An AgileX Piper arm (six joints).
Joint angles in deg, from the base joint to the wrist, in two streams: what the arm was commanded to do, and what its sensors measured. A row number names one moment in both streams.
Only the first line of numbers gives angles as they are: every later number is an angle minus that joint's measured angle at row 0.
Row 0, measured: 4.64, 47.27, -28.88, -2.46, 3.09, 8.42
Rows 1 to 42, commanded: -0.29, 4.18, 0.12, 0.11, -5.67, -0.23; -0.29, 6.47, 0.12, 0.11, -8.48, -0.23; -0.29, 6.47, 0.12, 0.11, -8.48, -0.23; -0.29, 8.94, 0.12, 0.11, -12.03, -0.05; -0.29, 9.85, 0.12, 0.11, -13.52, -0.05; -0.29, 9.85, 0.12, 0.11, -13.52, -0.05; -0.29, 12.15, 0.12, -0.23, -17.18, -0.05; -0.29, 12.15, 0.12, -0.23, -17.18, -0.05; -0.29, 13.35, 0.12, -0.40, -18.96, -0.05; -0.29, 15.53, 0.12, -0.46, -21.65, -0.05; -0.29, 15.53, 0.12, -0.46, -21.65, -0.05; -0.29, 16.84, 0.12, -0.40, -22.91, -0.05; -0.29, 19.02, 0.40, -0.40, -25.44, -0.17; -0.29, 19.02, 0.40, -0.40, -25.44, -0.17; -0.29, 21.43, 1.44, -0.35, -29.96, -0.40; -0.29, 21.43, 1.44, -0.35, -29.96, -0.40; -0.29, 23.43, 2.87, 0.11, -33.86, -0.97; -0.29, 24.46, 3.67, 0.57, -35.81, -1.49; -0.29, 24.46, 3.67, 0.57, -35.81, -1.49; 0.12, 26.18, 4.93, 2.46, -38.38, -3.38; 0.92, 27.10, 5.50, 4.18, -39.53, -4.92; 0.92, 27.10, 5.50, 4.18, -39.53, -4.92; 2.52, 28.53, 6.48, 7.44, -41.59, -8.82; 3.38, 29.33, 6.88, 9.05, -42.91, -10.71; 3.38, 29.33, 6.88, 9.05, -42.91, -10.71; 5.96, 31.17, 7.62, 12.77, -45.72, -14.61; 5.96, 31.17, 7.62, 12.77, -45.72, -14.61; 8.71, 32.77, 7.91, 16.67, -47.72, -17.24; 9.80, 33.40, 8.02, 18.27, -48.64, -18.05; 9.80, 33.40, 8.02, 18.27, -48.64, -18.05; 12.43, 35.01, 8.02, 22.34, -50.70, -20.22; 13.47, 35.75, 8.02, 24.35, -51.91, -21.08; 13.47, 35.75, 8.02, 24.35, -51.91, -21.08; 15.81, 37.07, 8.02, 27.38, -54.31, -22.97; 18.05, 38.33, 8.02, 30.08, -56.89, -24.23; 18.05, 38.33, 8.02, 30.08, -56.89, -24.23; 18.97, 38.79, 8.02, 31.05, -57.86, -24.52; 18.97, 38.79, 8.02, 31.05, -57.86, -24.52; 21.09, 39.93, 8.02, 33.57, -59.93, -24.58; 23.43, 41.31, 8.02, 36.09, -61.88, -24.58; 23.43, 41.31, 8.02, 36.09, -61.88, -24.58; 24.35, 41.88, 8.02, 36.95, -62.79, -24.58
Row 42, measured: 22.00, 40.68, 7.97, 33.69, -59.47, -23.66
